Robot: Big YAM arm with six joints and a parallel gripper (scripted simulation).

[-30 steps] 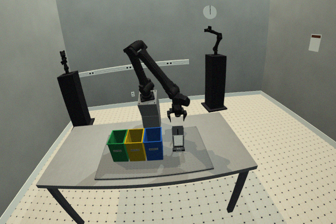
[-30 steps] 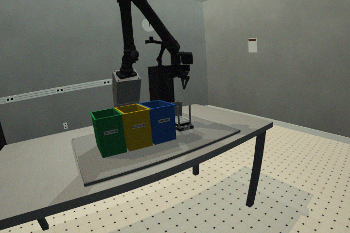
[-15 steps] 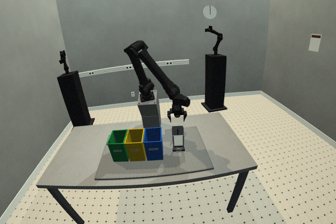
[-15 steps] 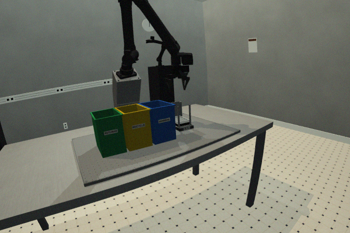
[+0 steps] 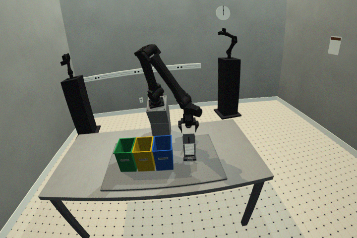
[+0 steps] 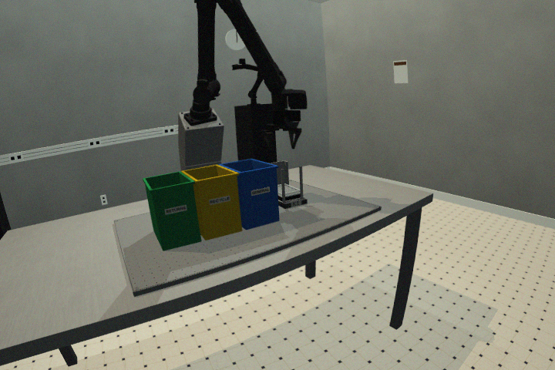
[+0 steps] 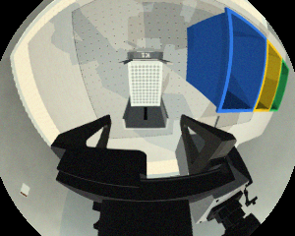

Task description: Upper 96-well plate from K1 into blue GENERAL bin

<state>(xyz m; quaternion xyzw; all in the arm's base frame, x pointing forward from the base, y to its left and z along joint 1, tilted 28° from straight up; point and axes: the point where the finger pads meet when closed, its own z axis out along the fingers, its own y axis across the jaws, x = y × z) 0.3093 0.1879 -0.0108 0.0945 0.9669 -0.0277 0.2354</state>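
My gripper is now 170 mm above the white 96-well plate. Also, from my hand: yellow bin (30 mm ahead, 330 mm to the right, 110 mm below); green bin (10 mm ahead, 460 mm to the right, 110 mm below); blue general bin (50 mm ahead, 200 mm to the right, 110 mm below).
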